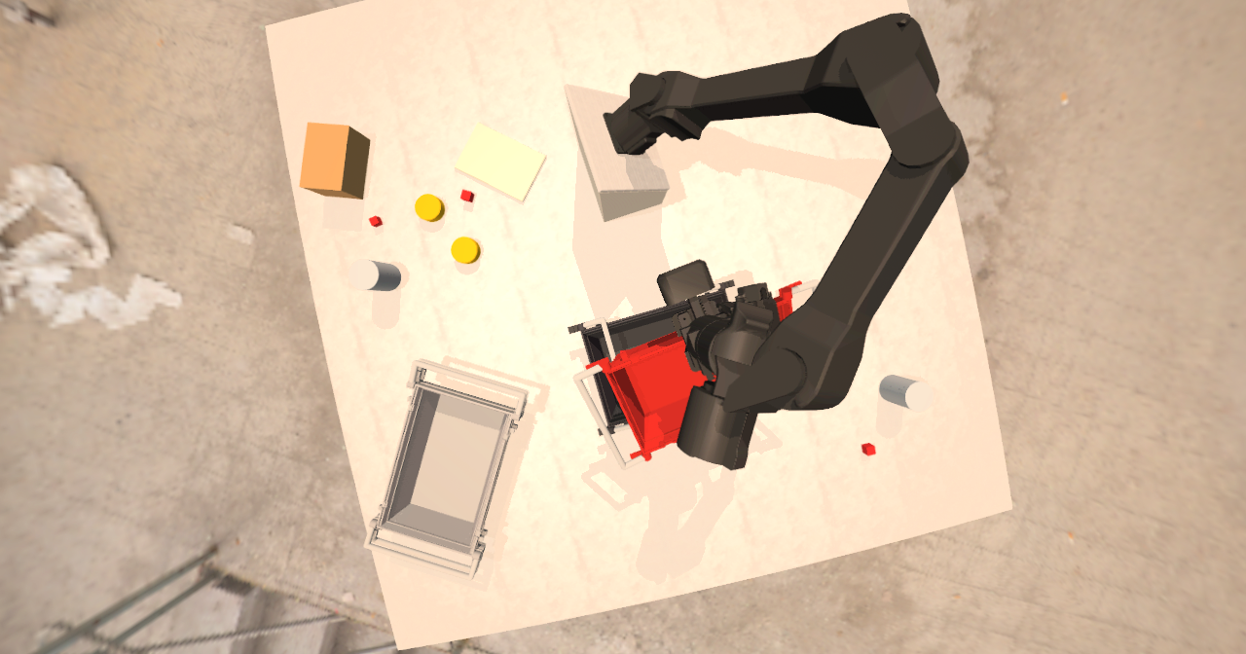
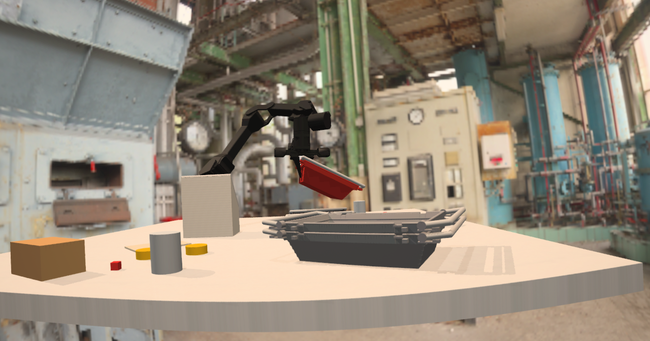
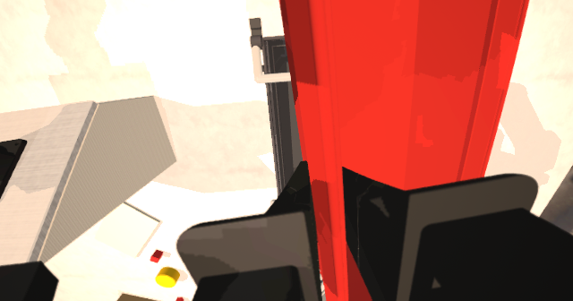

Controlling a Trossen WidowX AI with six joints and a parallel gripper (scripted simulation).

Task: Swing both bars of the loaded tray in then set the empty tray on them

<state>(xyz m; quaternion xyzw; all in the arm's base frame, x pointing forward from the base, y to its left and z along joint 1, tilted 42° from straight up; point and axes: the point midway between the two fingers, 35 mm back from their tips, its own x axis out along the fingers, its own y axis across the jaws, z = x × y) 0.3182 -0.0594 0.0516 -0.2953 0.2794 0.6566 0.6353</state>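
The red tray lies 8 cm ahead of my gripper tip and 1 cm below it. The rest, counted from my gripper tip: pale flat plate 41 cm behind, 21 cm to the right, 17 cm below; orange box 50 cm behind, 50 cm to the right, 15 cm below.
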